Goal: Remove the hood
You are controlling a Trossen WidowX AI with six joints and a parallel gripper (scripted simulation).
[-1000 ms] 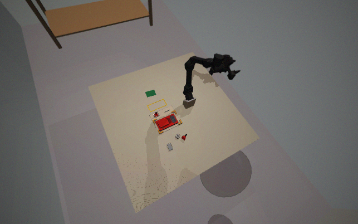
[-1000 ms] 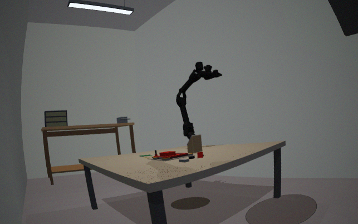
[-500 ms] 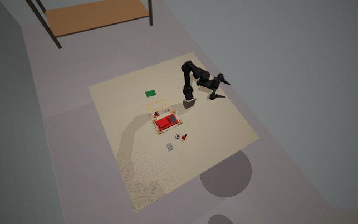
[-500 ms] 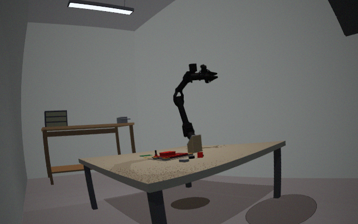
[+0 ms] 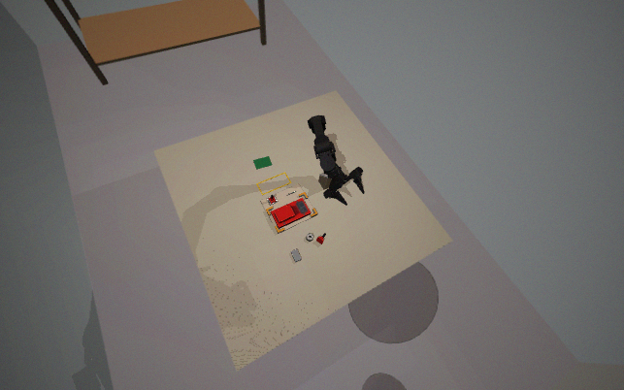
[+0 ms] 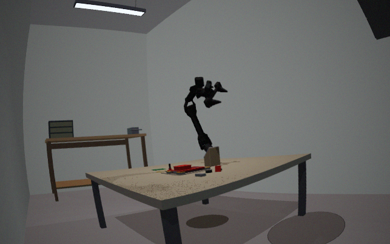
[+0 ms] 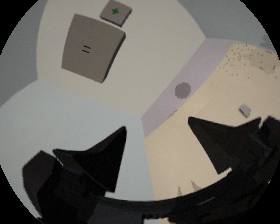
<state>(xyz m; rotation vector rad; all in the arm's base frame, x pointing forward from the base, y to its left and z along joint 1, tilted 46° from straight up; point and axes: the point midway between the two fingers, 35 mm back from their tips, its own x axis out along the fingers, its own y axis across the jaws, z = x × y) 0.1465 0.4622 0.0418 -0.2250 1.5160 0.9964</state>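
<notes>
Right now my gripper tip is 20 cm short of the red hood, 24 cm to the left of it and 42 cm above it. Also, from my gripper tip: green patch (16 cm ahead, 62 cm to the right, 46 cm below).
</notes>
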